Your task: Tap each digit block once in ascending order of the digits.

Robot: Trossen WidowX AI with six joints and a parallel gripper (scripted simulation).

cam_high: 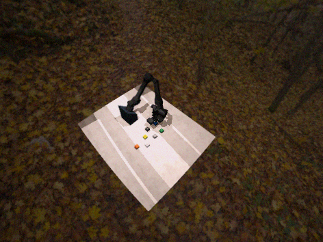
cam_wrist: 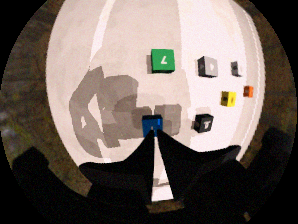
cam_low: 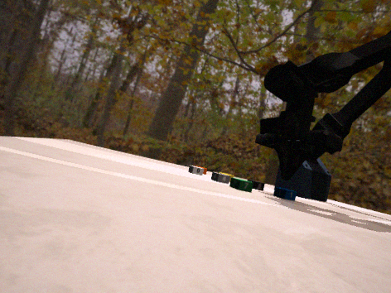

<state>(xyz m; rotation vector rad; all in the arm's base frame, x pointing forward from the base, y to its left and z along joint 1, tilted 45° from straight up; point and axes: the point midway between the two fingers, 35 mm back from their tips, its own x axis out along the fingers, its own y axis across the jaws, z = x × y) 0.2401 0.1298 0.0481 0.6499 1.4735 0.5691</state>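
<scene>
Right now my gripper tip is 1 cm past the blue block and 3 cm above it. Also, from my gripper tip: green block: 10 cm ahead, 2 cm to the right, 3 cm below; then grey block: 9 cm ahead, 11 cm to the right, 3 cm below; then black block: 2 cm behind, 10 cm to the right, 3 cm below.
</scene>
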